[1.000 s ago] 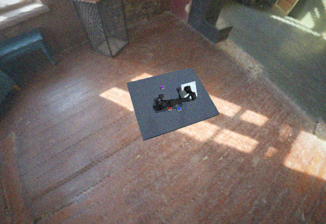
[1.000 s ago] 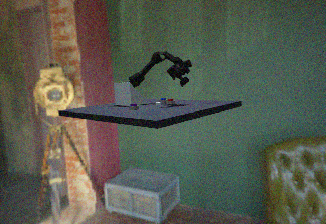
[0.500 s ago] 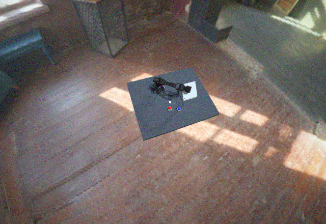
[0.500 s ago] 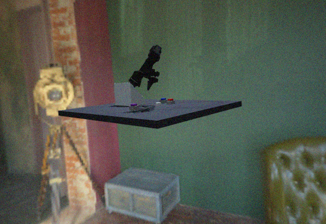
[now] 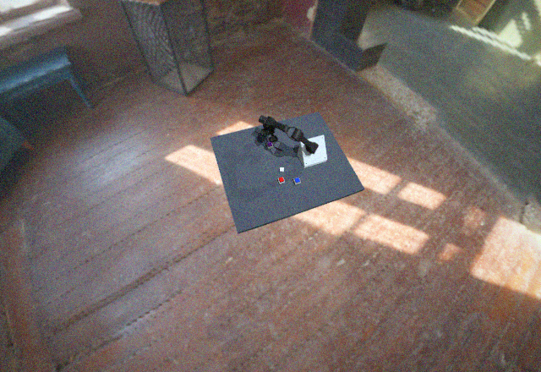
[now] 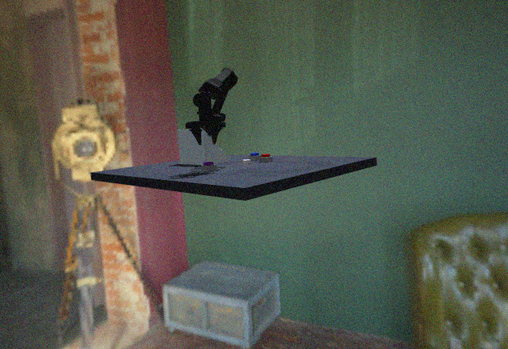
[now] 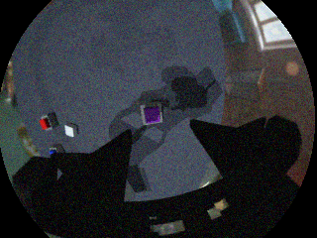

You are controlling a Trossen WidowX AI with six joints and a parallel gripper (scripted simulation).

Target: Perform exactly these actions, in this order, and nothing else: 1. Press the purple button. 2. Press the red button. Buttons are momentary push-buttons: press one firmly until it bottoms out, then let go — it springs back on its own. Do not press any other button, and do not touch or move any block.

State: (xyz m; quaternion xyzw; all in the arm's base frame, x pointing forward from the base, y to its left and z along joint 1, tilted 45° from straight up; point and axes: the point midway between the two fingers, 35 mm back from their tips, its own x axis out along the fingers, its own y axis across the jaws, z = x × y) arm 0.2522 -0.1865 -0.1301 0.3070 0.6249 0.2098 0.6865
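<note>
My gripper tip is 1 cm past the purple button, 1 cm to the right of it and 9 cm above it. Also, from my gripper tip: red button (6 cm ahead, 35 cm to the left, 9 cm below); blue button (5 cm behind, 41 cm to the left, 9 cm below); small white block (1 cm ahead, 26 cm to the left, 11 cm below).
</note>
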